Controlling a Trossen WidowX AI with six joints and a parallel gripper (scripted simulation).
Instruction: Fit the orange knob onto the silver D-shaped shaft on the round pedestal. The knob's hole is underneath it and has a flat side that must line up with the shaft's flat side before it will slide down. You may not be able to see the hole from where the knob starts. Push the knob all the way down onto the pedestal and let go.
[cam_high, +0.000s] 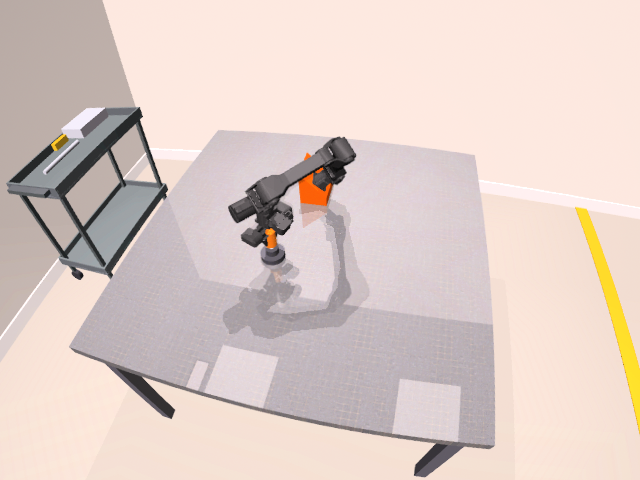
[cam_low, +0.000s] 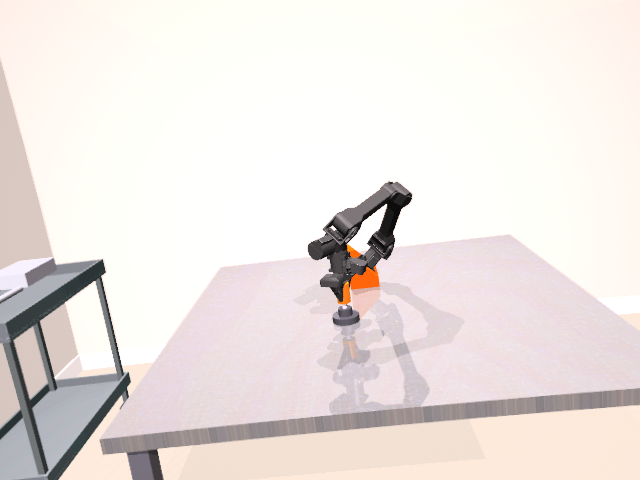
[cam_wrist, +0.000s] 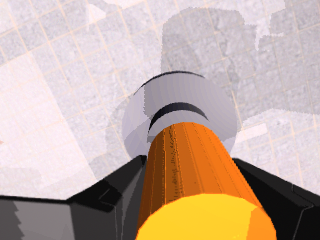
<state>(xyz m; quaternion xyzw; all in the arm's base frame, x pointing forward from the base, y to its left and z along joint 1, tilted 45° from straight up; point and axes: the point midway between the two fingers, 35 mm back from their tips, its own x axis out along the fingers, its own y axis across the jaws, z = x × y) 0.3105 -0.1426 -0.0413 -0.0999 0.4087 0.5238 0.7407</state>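
My gripper tip is 30 mm below the orange knob. Also, from my gripper tip: round pedestal: 40 mm below.
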